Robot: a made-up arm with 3 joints. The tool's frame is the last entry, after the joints. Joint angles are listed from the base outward. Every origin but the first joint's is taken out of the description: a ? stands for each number. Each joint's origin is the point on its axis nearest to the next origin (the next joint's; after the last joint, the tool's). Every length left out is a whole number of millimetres.
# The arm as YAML. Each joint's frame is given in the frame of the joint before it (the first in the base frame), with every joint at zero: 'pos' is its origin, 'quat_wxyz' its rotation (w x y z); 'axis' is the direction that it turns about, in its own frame. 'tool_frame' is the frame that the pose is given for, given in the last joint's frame.
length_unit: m
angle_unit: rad
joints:
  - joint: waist
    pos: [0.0, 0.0, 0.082]
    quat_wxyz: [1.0, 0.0, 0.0, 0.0]
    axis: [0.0, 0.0, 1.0]
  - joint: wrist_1
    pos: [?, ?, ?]
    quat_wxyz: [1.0, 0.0, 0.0, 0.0]
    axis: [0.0, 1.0, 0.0]
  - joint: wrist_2
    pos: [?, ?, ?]
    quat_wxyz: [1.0, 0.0, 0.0, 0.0]
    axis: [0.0, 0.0, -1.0]
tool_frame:
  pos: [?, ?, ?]
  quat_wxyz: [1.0, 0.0, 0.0, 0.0]
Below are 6 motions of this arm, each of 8 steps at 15 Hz.
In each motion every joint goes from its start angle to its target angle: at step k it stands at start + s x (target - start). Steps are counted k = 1, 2, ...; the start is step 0. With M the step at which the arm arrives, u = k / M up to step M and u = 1 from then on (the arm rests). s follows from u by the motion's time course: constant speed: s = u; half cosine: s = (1 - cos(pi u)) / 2; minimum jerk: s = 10 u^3 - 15 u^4 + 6 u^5.
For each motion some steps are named. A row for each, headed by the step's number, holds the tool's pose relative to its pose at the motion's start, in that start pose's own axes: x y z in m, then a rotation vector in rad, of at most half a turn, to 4 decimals.
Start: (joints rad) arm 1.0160 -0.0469 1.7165
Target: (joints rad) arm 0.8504 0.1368 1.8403
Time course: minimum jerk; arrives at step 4
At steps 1, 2, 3, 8:
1: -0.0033 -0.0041 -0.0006 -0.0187 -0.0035 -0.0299
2: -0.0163 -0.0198 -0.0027 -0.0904 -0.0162 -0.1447
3: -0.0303 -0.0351 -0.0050 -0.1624 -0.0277 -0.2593
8: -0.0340 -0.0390 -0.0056 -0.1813 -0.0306 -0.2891

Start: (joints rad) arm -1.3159 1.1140 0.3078
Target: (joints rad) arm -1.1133 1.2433 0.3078
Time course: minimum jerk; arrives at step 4
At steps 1, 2, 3, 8:
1: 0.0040 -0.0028 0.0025 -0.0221 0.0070 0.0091
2: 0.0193 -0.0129 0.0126 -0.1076 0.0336 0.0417
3: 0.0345 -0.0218 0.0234 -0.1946 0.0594 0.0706
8: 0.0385 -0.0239 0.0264 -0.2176 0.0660 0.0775

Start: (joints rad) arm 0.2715 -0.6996 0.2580
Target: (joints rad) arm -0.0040 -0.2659 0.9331
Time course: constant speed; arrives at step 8
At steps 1, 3, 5, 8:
1: 0.0037 0.0063 0.0006 -0.0365 0.0455 -0.1113
3: 0.0092 0.0162 0.0000 -0.1171 0.1287 -0.3368
5: 0.0117 0.0230 -0.0021 -0.2072 0.2020 -0.5650
8: 0.0084 0.0292 -0.0057 -0.3601 0.2939 -0.9092

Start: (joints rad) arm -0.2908 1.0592 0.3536
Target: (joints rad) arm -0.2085 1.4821 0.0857
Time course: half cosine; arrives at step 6
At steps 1, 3, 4, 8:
1: 0.0023 0.0011 -0.0007 -0.0141 0.0250 0.0206
3: 0.0155 0.0075 -0.0064 -0.0962 0.1923 0.1497
4: 0.0220 0.0103 -0.0101 -0.1360 0.2930 0.2206
8: 0.0279 0.0125 -0.0139 -0.1700 0.3966 0.2883

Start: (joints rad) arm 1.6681 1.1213 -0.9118
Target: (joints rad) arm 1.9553 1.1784 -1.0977
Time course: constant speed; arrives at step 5
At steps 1, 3, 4, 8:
1: -0.0098 -0.0096 0.0078 -0.0218 0.0484 0.0618
3: -0.0278 -0.0292 0.0257 -0.0607 0.1484 0.1835
4: -0.0359 -0.0391 0.0359 -0.0777 0.2000 0.2432
8: -0.0433 -0.0489 0.0468 -0.0930 0.2525 0.3022

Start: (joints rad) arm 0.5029 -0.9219 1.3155
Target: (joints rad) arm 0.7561 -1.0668 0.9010
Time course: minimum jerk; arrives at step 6
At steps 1, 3, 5, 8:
1: 0.0022 0.0008 -0.0015 0.0068 0.0056 0.0201
3: 0.0293 0.0104 -0.0214 0.1045 0.0718 0.2798
5: 0.0532 0.0178 -0.0421 0.2172 0.1240 0.5315
8: 0.0549 0.0183 -0.0437 0.2265 0.1273 0.5503

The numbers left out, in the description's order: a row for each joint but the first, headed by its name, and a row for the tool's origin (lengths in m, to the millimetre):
wrist_1: -0.302 -0.217 0.0
wrist_2: -0.018 0.0 0.102
tool: 0.053 0.067 0.0

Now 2 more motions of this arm.
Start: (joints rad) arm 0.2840 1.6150 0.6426
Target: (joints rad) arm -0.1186 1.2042 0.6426
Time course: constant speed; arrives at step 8
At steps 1, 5, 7, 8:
1: -0.0101 0.0053 -0.0064 0.0711 -0.0109 0.0009
5: -0.0528 0.0269 -0.0295 0.3543 -0.0538 -0.0212
7: -0.0755 0.0382 -0.0397 0.4941 -0.0745 -0.0478
8: -0.0872 0.0441 -0.0444 0.5632 -0.0846 -0.0651

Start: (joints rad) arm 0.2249 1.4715 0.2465
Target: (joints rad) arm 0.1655 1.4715 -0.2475
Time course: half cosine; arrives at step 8
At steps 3, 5, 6, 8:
3: -0.0119 0.0107 -0.0028 0.0180 0.0031 0.1507
5: -0.0281 0.0217 -0.0058 0.0409 0.0031 0.3374
6: -0.0352 0.0256 -0.0069 0.0508 0.0018 0.4165
8: -0.0418 0.0286 -0.0079 0.0597 0.0000 0.4880

